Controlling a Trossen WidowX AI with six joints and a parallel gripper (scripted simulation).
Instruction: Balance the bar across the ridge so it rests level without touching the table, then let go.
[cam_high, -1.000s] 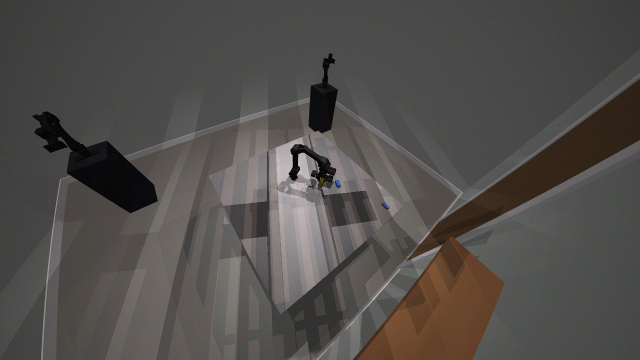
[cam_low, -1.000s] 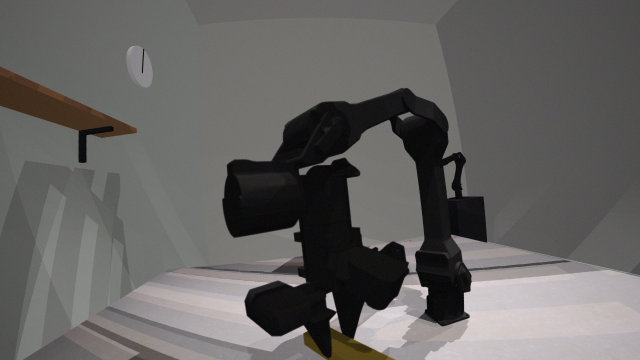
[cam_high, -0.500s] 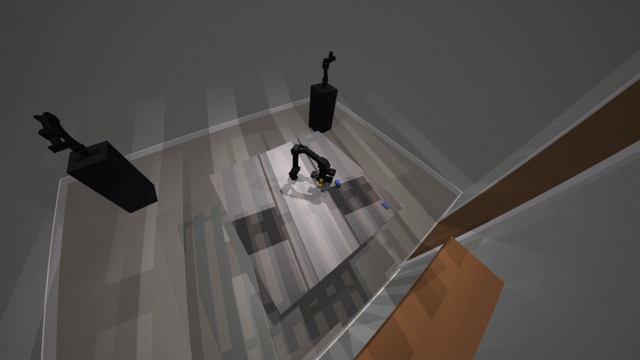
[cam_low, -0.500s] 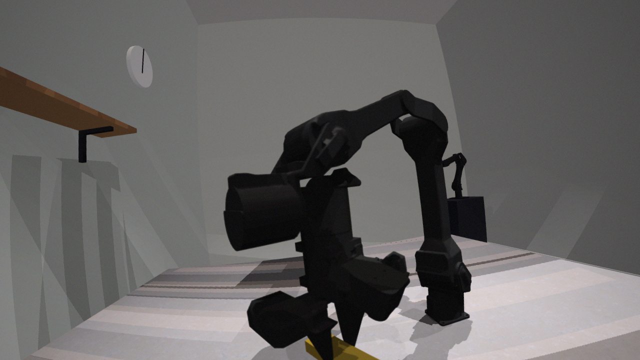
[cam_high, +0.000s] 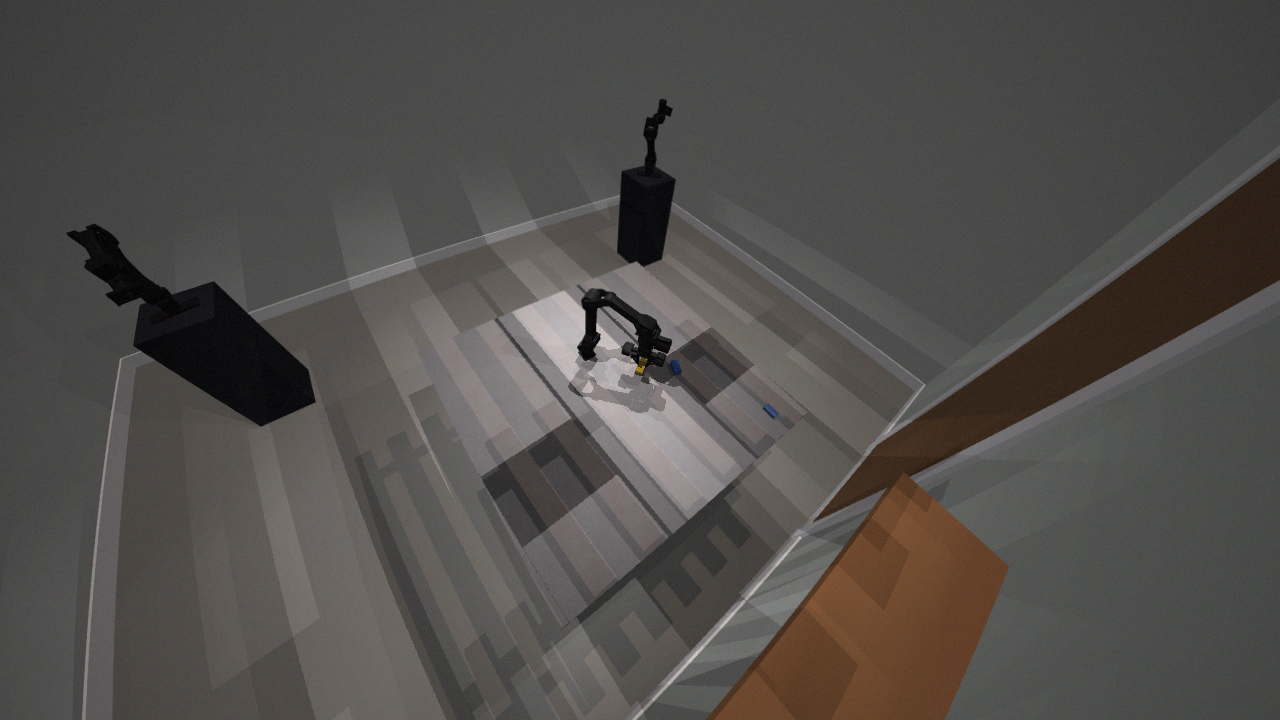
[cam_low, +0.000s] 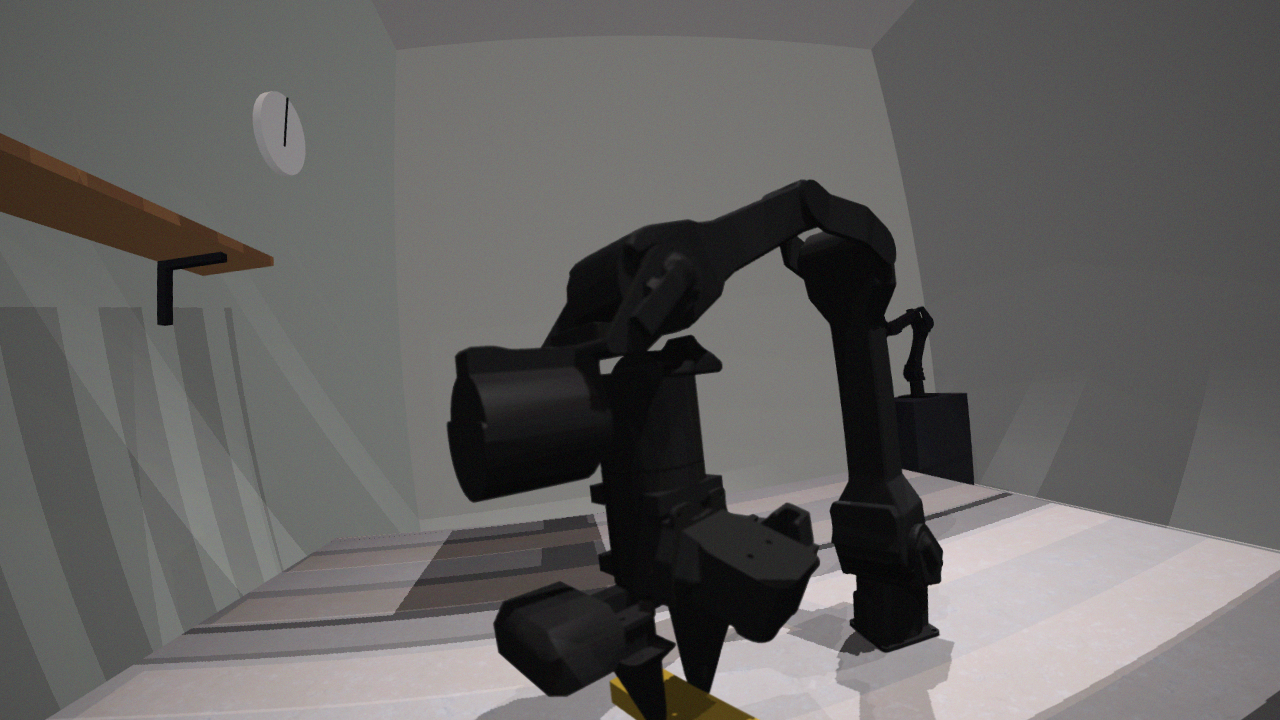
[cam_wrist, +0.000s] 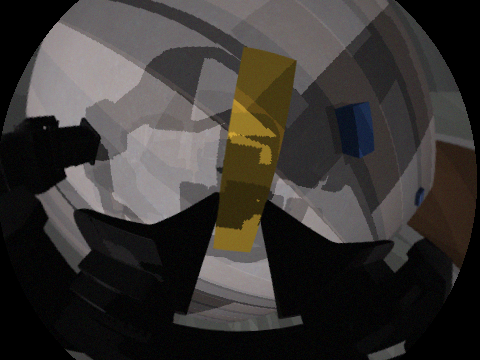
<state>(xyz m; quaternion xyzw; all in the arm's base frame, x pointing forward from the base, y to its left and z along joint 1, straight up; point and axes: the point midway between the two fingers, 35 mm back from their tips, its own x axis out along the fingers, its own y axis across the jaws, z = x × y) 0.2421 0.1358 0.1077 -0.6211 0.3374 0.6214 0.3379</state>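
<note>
My gripper tip is 2 cm past the yellow bar and 2 cm to the right of it. Also, from my gripper tip: blue block (7 cm ahead, 16 cm to the left, 6 cm below).
</note>
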